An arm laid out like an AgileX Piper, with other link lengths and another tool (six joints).
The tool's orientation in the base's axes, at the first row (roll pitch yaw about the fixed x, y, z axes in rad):
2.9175 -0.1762 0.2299
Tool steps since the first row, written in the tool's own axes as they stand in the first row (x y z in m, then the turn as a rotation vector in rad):
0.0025 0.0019 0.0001 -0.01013 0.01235 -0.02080
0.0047 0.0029 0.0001 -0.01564 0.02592 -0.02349
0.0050 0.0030 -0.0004 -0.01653 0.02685 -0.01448
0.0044 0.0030 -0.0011 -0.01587 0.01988 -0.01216
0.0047 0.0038 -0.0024 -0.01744 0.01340 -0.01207
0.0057 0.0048 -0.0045 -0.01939 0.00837 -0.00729
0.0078 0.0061 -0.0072 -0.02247 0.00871 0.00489
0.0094 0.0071 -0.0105 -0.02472 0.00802 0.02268
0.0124 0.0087 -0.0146 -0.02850 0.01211 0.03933
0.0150 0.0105 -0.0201 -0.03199 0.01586 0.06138
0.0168 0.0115 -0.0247 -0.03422 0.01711 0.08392
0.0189 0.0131 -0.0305 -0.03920 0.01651 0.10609
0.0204 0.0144 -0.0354 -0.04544 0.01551 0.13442
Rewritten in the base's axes. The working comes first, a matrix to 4 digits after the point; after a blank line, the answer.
The tool's axes in the first row as the columns of a matrix, in the base's axes (used below as rounded here):
0.9586 0.1843 0.2171
0.2244 -0.9582 -0.1774
0.1753 0.2188 -0.9599

0.0028 -0.0013 0.0008 -0.01195 -0.01042 0.02089
0.0051 -0.0017 0.0014 -0.01532 -0.02418 0.02548
0.0053 -0.0017 0.0019 -0.01404 -0.02687 0.01688
0.0045 -0.0017 0.0025 -0.01419 -0.02045 0.01324
0.0047 -0.0022 0.0040 -0.01687 -0.01461 0.01146
0.0054 -0.0025 0.0064 -0.01863 -0.01108 0.00543
0.0070 -0.0028 0.0096 -0.01887 -0.01426 -0.00673
0.0080 -0.0028 0.0133 -0.01729 -0.01726 -0.02435
0.0103 -0.0030 0.0181 -0.01655 -0.02498 -0.04010
0.0120 -0.0031 0.0242 -0.01442 -0.03326 -0.06106
0.0129 -0.0029 0.0292 -0.01143 -0.03896 -0.08281
0.0139 -0.0029 0.0355 -0.01150 -0.04344 -0.10510
0.0145 -0.0029 0.0407 -0.01152 -0.04890 -0.13360

